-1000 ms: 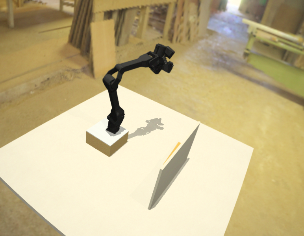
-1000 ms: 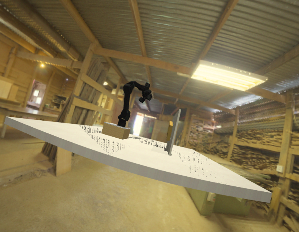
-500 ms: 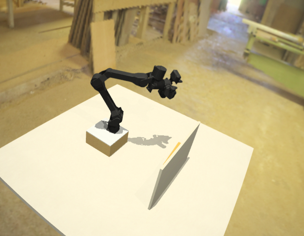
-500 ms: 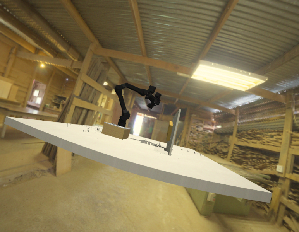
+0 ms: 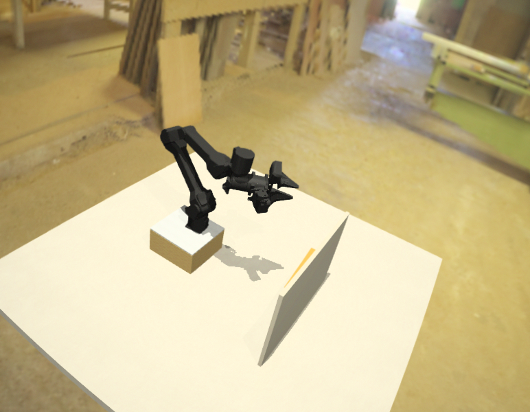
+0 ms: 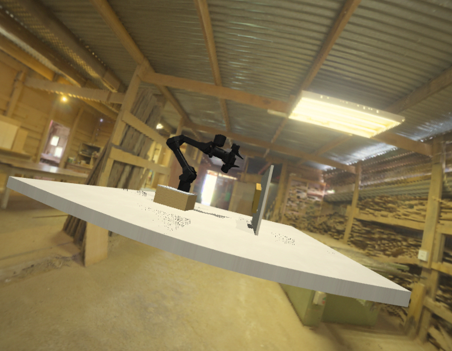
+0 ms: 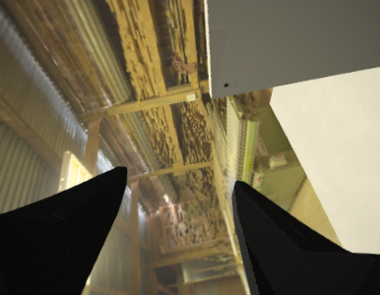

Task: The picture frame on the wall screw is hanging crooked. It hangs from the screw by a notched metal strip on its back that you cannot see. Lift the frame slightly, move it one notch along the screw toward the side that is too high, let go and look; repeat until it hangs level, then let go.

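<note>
Right now my gripper tip is 12 cm short of the picture frame, 15 cm to the left of it and 19 cm above it. Also, from my gripper tip: wall panel 13 cm ahead, 15 cm to the right, 20 cm below.
</note>
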